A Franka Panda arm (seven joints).
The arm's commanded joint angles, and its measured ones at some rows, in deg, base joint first. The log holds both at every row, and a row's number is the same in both.
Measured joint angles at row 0:
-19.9 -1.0 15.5 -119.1 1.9 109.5 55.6
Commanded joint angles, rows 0 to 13:
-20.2 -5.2 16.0 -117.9 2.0 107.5 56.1
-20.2 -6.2 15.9 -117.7 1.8 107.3 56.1
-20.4 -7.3 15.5 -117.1 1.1 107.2 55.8
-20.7 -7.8 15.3 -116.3 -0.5 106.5 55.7
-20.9 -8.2 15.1 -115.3 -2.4 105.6 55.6
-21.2 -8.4 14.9 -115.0 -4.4 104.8 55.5
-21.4 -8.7 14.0 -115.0 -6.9 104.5 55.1
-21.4 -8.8 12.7 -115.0 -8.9 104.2 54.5
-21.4 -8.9 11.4 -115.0 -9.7 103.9 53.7
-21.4 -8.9 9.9 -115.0 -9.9 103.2 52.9
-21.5 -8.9 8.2 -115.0 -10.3 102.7 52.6
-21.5 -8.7 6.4 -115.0 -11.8 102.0 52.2
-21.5 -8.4 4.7 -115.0 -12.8 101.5 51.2
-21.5 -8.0 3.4 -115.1 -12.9 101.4 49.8
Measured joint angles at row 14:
-21.4 -8.9 6.9 -115.6 -10.8 103.2 52.6
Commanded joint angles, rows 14 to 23:
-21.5 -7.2 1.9 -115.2 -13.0 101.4 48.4
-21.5 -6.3 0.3 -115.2 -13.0 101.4 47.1
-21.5 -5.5 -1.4 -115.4 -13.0 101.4 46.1
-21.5 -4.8 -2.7 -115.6 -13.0 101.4 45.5
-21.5 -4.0 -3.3 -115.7 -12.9 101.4 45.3
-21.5 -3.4 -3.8 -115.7 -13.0 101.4 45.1
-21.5 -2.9 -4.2 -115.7 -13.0 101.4 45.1
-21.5 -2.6 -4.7 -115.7 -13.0 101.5 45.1
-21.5 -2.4 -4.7 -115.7 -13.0 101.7 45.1
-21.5 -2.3 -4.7 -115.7 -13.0 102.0 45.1
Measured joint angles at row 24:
-21.7 -2.7 -4.7 -116.3 -12.0 102.4 45.4
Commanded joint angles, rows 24 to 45:
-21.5 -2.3 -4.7 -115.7 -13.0 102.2 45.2
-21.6 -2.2 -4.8 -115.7 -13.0 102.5 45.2
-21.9 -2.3 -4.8 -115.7 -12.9 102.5 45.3
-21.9 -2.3 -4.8 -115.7 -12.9 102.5 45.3
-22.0 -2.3 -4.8 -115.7 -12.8 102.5 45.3
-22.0 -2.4 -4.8 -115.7 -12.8 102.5 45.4
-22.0 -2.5 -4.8 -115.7 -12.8 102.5 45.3
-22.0 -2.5 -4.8 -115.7 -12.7 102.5 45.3
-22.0 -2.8 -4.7 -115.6 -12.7 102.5 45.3
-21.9 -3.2 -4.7 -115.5 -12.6 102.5 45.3
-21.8 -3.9 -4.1 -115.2 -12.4 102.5 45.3
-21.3 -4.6 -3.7 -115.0 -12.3 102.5 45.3
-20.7 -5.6 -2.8 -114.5 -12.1 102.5 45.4
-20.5 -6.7 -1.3 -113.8 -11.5 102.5 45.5
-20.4 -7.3 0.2 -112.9 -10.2 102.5 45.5
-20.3 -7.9 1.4 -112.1 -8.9 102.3 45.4
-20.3 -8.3 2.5 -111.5 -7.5 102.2 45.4
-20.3 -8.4 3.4 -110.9 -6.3 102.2 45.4
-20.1 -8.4 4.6 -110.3 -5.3 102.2 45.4
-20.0 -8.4 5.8 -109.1 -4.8 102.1 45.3
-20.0 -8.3 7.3 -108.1 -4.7 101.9 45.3
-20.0 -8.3 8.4 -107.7 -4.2 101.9 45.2
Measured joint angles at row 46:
-19.7 -8.9 5.1 -110.3 -5.7 102.5 45.4
